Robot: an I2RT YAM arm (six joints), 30 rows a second.
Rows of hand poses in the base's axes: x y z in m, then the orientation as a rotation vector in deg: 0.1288, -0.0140, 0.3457, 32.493, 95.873, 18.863; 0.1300, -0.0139, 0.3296, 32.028, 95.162, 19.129; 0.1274, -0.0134, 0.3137, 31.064, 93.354, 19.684; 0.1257, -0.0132, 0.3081, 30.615, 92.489, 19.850; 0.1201, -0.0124, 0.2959, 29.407, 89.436, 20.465; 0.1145, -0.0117, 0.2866, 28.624, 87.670, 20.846; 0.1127, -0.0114, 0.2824, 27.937, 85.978, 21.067; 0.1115, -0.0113, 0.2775, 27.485, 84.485, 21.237; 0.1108, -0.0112, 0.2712, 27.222, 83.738, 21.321; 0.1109, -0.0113, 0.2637, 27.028, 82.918, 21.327; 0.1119, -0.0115, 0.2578, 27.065, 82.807, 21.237
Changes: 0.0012, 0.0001, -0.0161, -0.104, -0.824, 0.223; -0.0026, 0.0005, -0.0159, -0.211, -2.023, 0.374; -0.0017, 0.0002, -0.0056, -0.157, -0.951, 0.117; -0.0056, 0.0008, -0.0122, -0.298, -3.264, 0.214; -0.0056, 0.0007, -0.0093, -0.204, -1.913, 0.196; -0.0018, 0.0003, -0.0042, -0.243, -1.799, 0.066; -0.0012, 0.0001, -0.0049, -0.127, -1.546, -0.043; -0.0007, 0.0001, -0.0063, -0.087, -0.783, 0.000; 0.0001, -0.0001, -0.0075, -0.085, -0.826, -0.109; 0.0010, -0.0002, -0.0059, -0.025, -0.086, -0.110
